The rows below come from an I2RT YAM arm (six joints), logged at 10 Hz.
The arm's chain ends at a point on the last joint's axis. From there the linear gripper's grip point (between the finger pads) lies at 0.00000 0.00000 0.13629 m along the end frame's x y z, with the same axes.
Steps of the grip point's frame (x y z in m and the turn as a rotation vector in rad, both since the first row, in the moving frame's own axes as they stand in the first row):
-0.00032, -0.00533, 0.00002, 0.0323, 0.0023, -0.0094
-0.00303, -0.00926, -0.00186, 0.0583, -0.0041, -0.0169
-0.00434, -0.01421, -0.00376, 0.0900, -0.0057, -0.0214
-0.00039, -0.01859, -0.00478, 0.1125, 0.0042, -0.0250
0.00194, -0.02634, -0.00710, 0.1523, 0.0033, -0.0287
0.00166, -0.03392, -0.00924, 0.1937, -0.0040, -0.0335
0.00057, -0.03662, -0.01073, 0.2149, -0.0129, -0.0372
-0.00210, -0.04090, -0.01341, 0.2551, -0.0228, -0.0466
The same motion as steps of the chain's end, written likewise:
-0.00061, -0.00093, 0.00009, 0.0323, 0.0023, -0.0094
-0.00240, -0.00132, -0.00163, 0.0583, -0.0041, -0.0169
-0.00343, -0.00197, -0.00321, 0.0900, -0.0057, -0.0214
-0.00077, -0.00328, -0.00392, 0.1125, 0.0042, -0.0250
0.00179, -0.00566, -0.00552, 0.1523, 0.0033, -0.0287
0.00264, -0.00770, -0.00669, 0.1937, -0.0040, -0.0335
0.00286, -0.00760, -0.00758, 0.2149, -0.0129, -0.0372
0.00178, -0.00660, -0.00897, 0.2551, -0.0228, -0.0466

